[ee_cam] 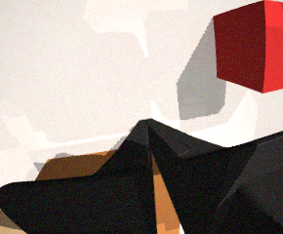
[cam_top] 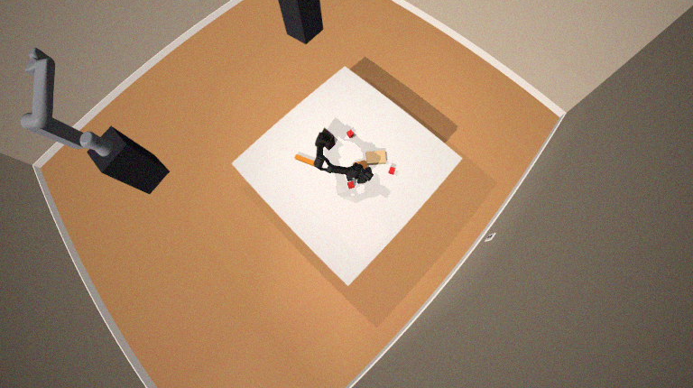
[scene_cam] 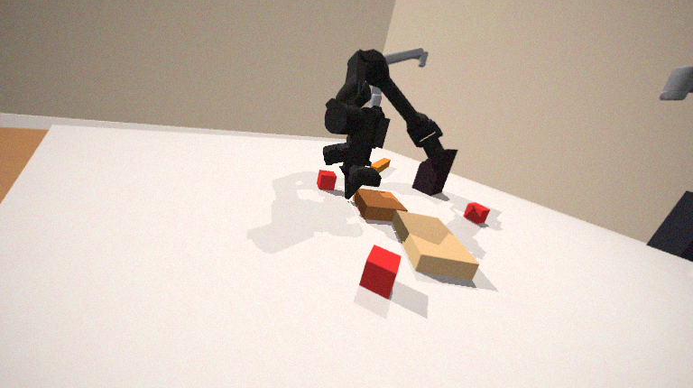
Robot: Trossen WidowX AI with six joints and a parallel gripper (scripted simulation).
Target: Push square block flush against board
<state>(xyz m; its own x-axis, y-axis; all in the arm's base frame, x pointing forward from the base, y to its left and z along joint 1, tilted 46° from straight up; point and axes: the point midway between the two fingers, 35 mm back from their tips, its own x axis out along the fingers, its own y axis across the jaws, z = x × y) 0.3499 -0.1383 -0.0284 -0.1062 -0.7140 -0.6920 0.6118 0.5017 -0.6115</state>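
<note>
Right now my gripper tip is 7 cm to the right of the orange square block, 3 cm past it and 1 cm below it. The rest, counted from my gripper tip: tan board 20 cm to the left, 1 cm ahead, 1 cm above; then orange strip 38 cm behind, 13 cm to the right, 1 cm above.
</note>
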